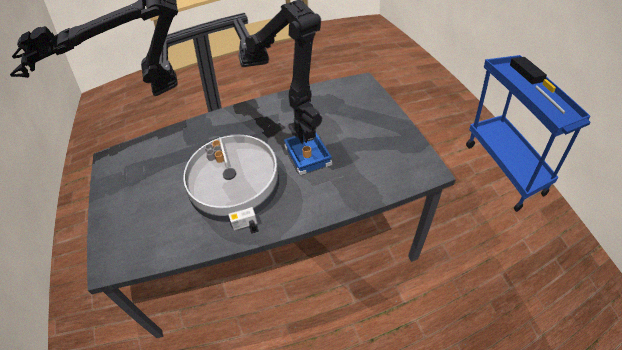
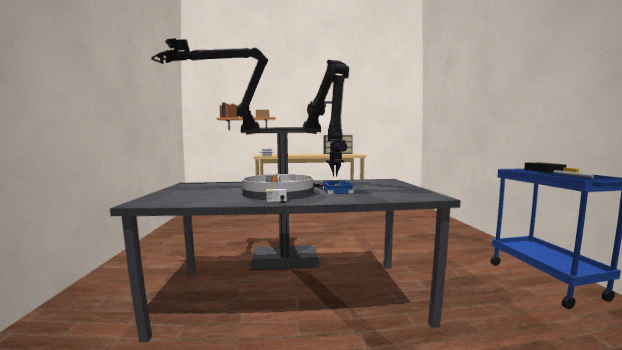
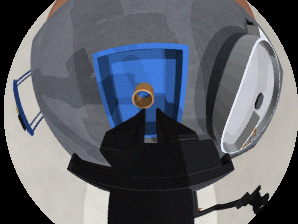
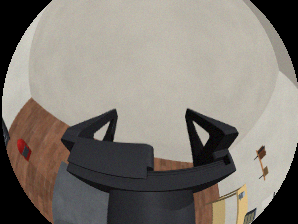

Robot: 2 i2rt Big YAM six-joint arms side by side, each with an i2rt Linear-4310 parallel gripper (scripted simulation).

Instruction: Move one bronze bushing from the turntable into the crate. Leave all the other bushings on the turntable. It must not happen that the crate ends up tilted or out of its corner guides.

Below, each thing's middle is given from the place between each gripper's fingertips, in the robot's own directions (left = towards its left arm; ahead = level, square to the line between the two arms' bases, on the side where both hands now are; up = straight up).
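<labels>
The blue crate (image 1: pixel 295 148) now has my left gripper 10 mm past it and 20 mm to the right of it, with that gripper 70 mm above it.
As for my right hand, measured from the blue crate it is 1140 mm to the right of it and 830 mm above it, and it is 80 mm short of it.
</labels>
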